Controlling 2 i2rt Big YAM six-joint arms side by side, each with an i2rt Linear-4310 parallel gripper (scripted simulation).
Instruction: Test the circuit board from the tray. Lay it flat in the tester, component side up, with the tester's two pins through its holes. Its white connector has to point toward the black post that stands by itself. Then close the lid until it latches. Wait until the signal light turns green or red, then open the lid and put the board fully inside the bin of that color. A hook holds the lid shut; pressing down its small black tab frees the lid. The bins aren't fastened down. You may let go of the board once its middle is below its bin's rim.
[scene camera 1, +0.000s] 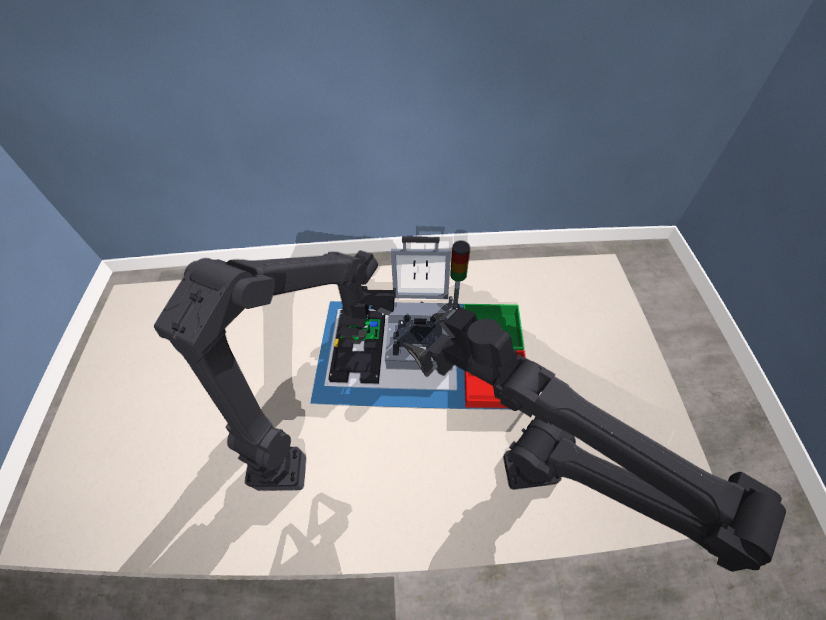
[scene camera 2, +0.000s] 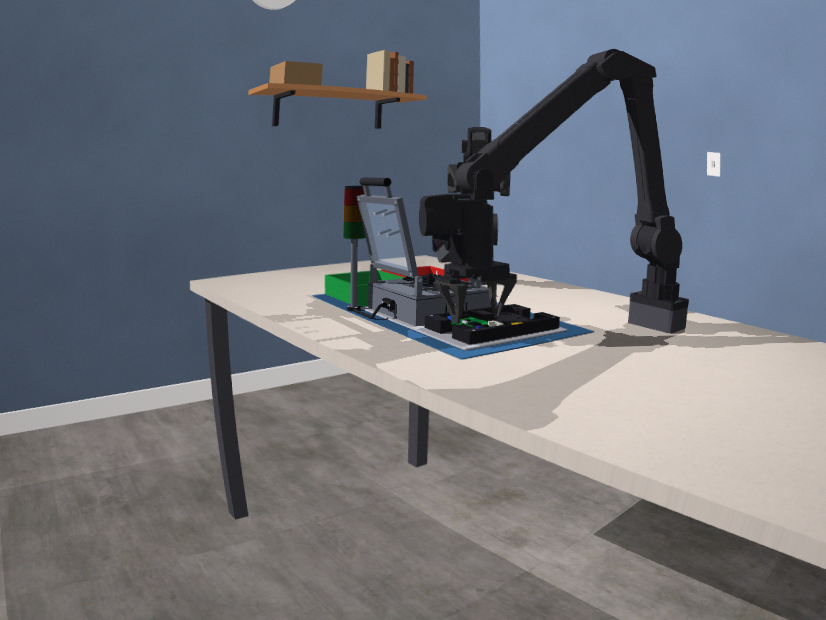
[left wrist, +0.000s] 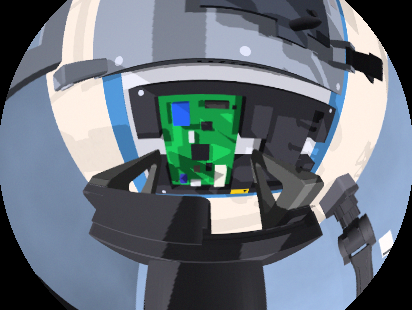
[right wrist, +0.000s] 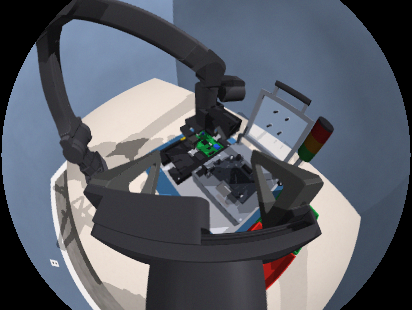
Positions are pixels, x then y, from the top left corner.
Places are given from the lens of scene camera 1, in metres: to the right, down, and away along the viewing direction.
my left gripper (scene camera 1: 359, 329): -0.15, 0.06, 1.09
my right gripper (scene camera 1: 419, 330): 0.01, 0.04, 0.82
red bin (scene camera 1: 480, 394): 0.17, 0.22, 1.00
green bin (scene camera 1: 508, 316): 0.28, 0.02, 1.13
The marked spots on the green bin and the red bin are 0.26 m apart.
